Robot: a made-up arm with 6 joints.
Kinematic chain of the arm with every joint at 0, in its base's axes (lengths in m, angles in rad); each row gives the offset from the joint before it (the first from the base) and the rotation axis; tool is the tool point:
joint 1: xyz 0 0 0.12 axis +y
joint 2: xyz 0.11 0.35 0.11 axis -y
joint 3: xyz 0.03 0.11 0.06 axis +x
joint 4: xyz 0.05 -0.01 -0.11 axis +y
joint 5: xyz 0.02 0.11 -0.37 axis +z
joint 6: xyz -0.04 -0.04 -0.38 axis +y
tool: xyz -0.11 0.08 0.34
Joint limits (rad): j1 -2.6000..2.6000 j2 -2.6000..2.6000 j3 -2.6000..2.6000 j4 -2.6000..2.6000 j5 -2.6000..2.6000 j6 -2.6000..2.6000
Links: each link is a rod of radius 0.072 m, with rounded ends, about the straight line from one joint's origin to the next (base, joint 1, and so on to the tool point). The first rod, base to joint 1, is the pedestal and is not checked.
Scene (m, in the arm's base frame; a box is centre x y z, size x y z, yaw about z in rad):
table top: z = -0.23
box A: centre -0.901 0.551 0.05 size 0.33 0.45 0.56 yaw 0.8
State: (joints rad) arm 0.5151 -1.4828 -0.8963 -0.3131 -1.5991 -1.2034
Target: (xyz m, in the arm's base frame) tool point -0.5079 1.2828 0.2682
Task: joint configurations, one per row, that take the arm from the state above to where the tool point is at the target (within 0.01 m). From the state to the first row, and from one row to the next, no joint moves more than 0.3 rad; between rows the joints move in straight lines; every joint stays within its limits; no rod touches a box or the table.
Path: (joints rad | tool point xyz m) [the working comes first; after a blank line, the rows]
Joints at the target: 0.5376 -1.5700 0.4105 -0.1455 -1.5136 -1.5668
Straight joint move there: touches box A.

1: 0.7546 -1.7017 -0.7001 -0.3199 -1.4135 -1.1124 | -0.6131 0.3402 0.5949
2: 0.9940 -1.9206 -0.5039 -0.3267 -1.2279 -1.0213 | -0.2562 0.5098 0.8558
3: 1.2335 -2.1395 -0.3077 -0.3335 -1.0423 -0.9303 | 0.1675 0.6574 0.8625
4: 1.0015 -1.9497 -0.0683 -0.2708 -1.1994 -1.1424 | -0.1803 0.8857 0.8241
5: 0.7696 -1.7599 0.1711 -0.2082 -1.3565 -1.3546 | -0.4395 1.0982 0.5912
6: 0.5376 -1.5700 0.4105 -0.1455 -1.5136 -1.5668 | -0.5079 1.2828 0.2682

